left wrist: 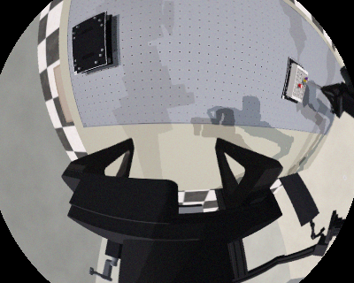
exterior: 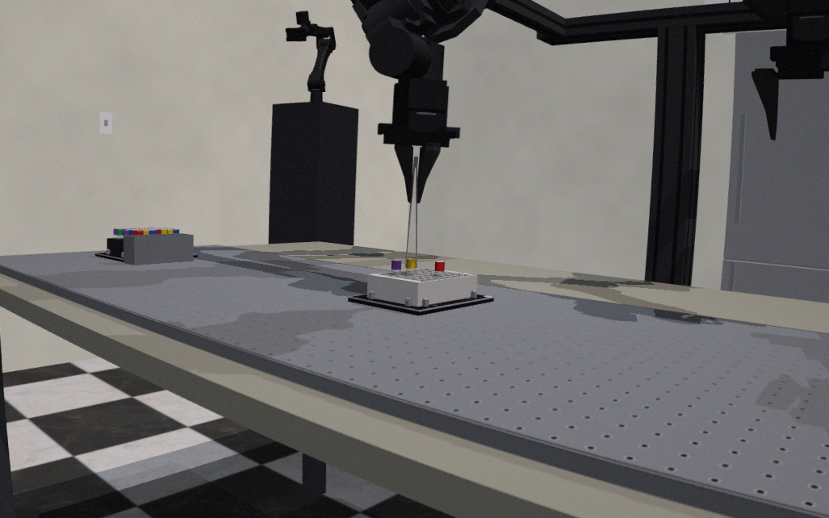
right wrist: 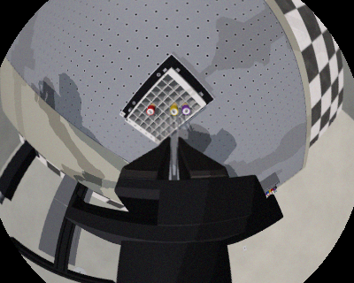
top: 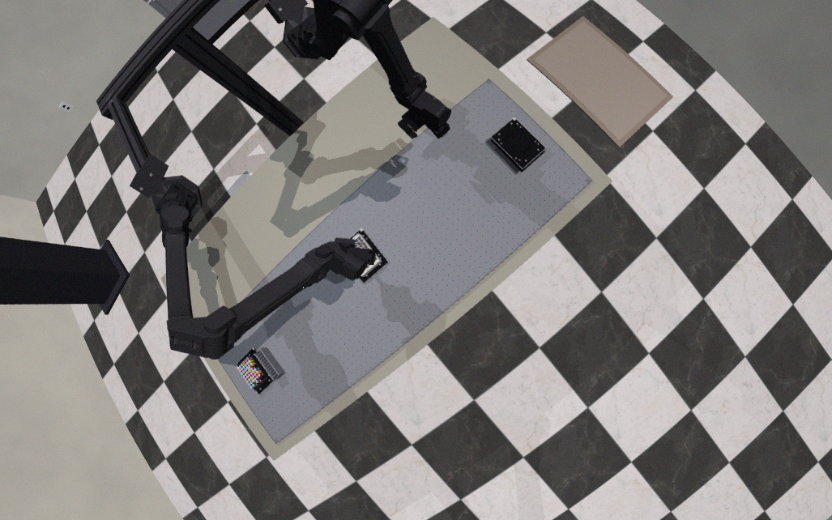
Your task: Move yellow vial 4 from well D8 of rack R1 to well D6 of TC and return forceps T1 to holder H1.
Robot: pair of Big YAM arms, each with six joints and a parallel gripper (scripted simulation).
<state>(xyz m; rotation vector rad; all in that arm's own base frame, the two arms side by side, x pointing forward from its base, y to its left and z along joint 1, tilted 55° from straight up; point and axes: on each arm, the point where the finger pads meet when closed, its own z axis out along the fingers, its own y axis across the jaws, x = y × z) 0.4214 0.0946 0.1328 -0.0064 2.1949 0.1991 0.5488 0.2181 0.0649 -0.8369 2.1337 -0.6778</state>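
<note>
My right gripper is now 12 cm above the white tube carrier TC, 2 cm past it and 1 cm to the right of it. Round my right hand: grey holder H1 (56 cm to the right, 13 cm below, 3 cm behind).
</note>
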